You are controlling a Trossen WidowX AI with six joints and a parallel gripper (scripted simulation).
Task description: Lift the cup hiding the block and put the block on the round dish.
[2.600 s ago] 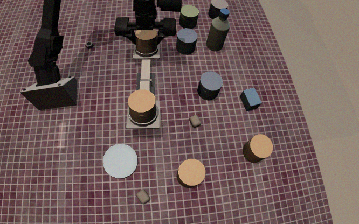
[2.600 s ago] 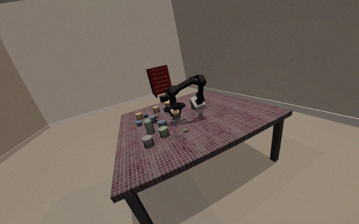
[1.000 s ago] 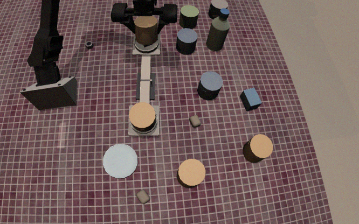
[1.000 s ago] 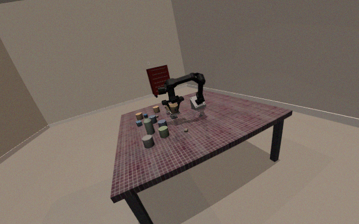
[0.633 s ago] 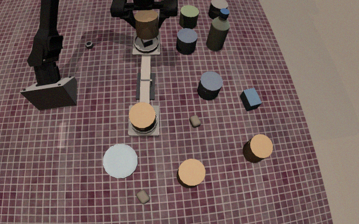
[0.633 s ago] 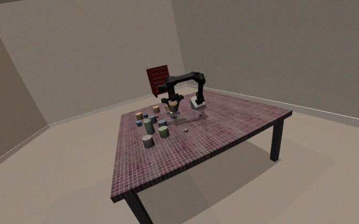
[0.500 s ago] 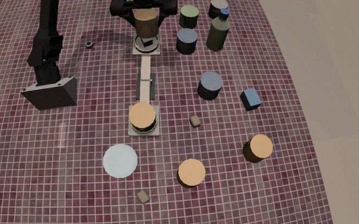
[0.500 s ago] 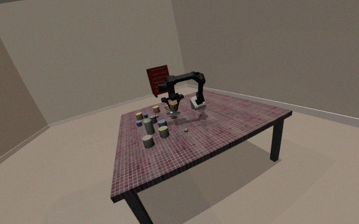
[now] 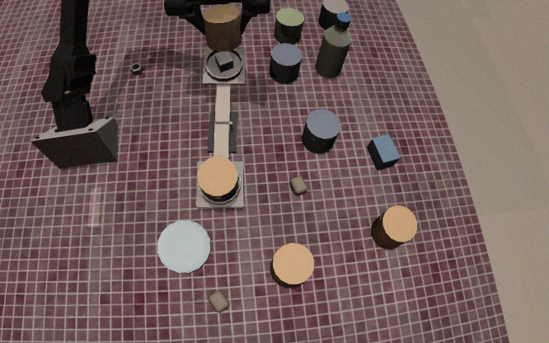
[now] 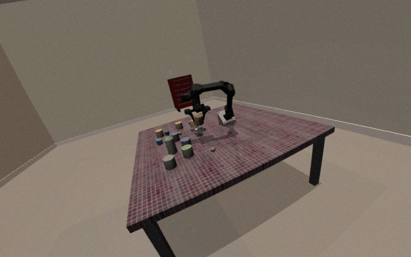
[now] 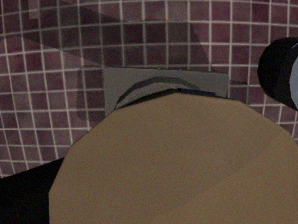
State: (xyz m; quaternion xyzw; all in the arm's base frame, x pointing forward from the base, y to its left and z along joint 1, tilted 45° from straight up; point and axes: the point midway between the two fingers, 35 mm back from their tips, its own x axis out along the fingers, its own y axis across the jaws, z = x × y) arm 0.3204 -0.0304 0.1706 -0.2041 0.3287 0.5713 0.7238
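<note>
The grey block is 70 mm below my gripper tip and 10 mm to the right of it. The rest, counted from my gripper tip: green cylinder: 170 mm ahead, 150 mm to the left, 120 mm below; nut: 210 mm behind, 150 mm below, 80 mm to the left; bottle: 250 mm ahead, 40 mm below.
</note>
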